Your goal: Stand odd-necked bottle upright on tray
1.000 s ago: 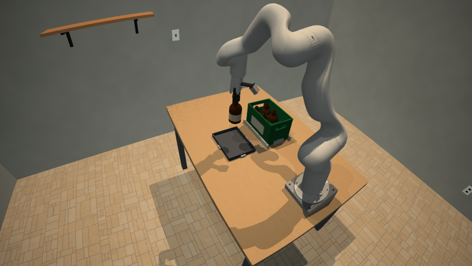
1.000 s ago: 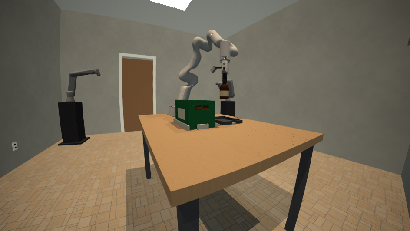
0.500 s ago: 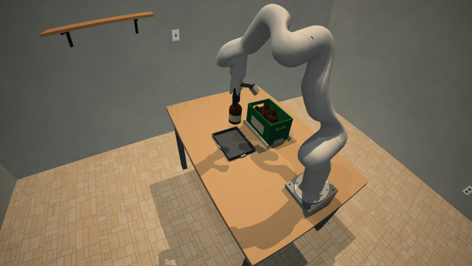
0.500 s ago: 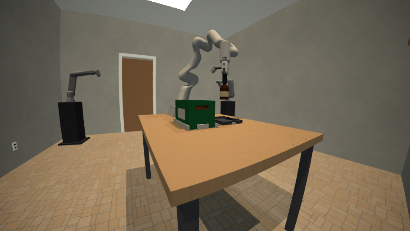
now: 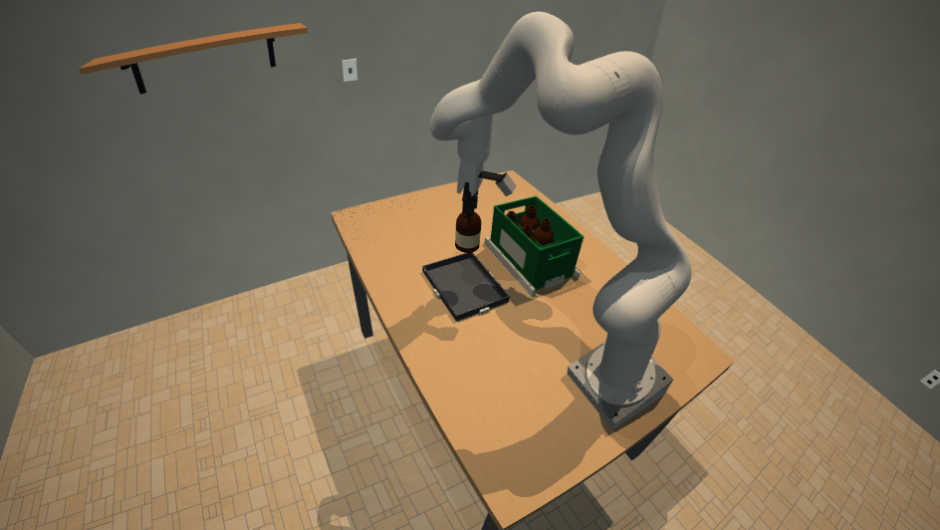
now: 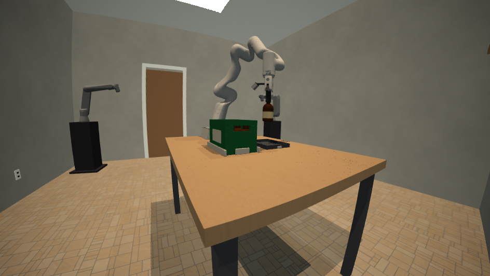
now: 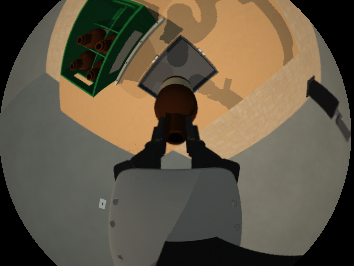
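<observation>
Right now the brown bottle is 70 mm below my hand. The rest, counted from my hand: black tray: 300 mm below; green crate: 280 mm to the right, 230 mm below, 50 mm ahead.
</observation>
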